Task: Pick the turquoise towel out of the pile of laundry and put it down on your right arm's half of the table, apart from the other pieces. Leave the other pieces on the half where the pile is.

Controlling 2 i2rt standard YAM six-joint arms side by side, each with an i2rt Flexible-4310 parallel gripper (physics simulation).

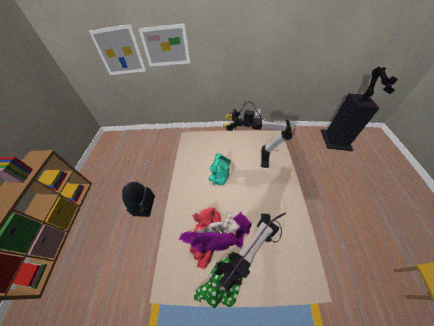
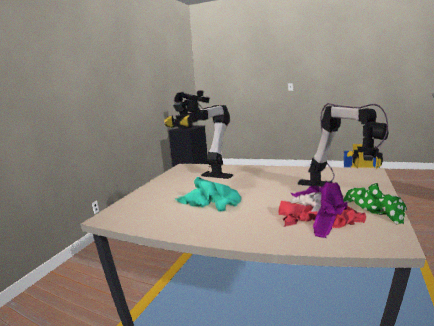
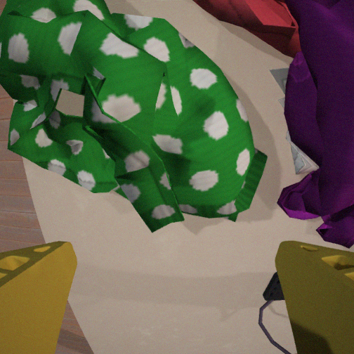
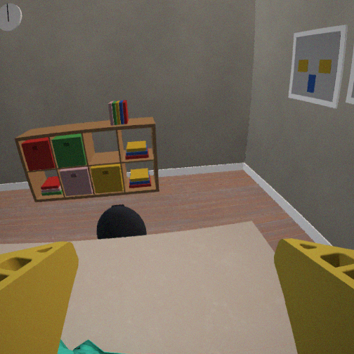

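The turquoise towel (image 1: 219,170) (image 2: 211,194) (image 4: 89,348) lies crumpled on the right arm's half of the table, apart from the other pieces. A red piece (image 1: 202,258) (image 2: 295,212) (image 3: 260,20), a white piece (image 1: 230,223) (image 2: 306,200) and a purple piece (image 1: 212,241) (image 2: 330,205) (image 3: 325,120) lie heaped on the left arm's half. A green piece with white dots (image 1: 214,294) (image 2: 376,201) (image 3: 200,145) lies beside them. My left gripper (image 2: 367,161) (image 3: 175,254) is open and empty above the dotted piece. My right gripper (image 1: 228,122) (image 2: 177,121) (image 4: 175,253) is open and empty, raised near the table's far end.
The table (image 1: 192,145) (image 2: 150,220) carries both arm bases. A black rounded object (image 1: 137,198) (image 4: 121,222) stands beyond one table edge. A shelf unit (image 4: 90,126) stands by the wall. A black pedestal (image 1: 351,120) (image 2: 188,145) stands away from the table.
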